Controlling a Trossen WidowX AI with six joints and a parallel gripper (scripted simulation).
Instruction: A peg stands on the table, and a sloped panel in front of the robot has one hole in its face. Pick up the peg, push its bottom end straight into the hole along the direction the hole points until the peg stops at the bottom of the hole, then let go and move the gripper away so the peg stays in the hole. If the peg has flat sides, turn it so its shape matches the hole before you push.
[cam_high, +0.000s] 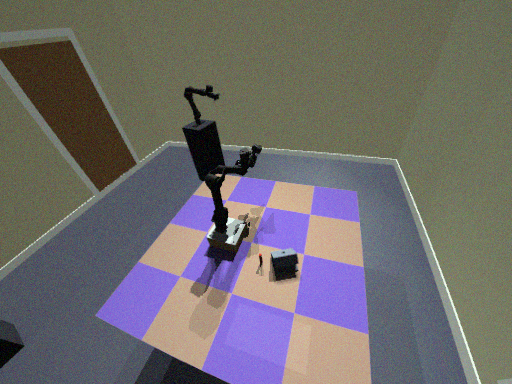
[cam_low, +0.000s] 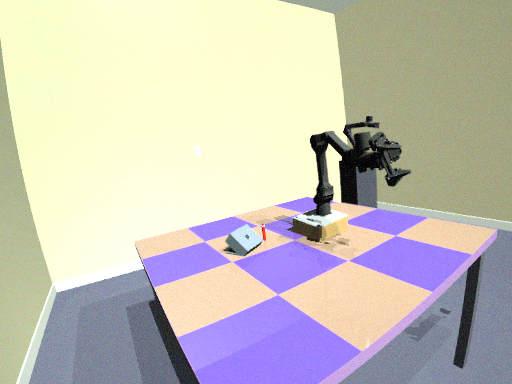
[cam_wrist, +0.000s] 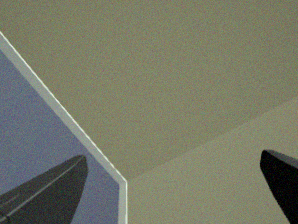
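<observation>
The red peg is 290 mm ahead of my gripper tip, 580 mm to the right of it and 310 mm below it. The rest, counted from my gripper tip: grey sloped panel 410 mm ahead, 520 mm to the right, 330 mm below.
</observation>
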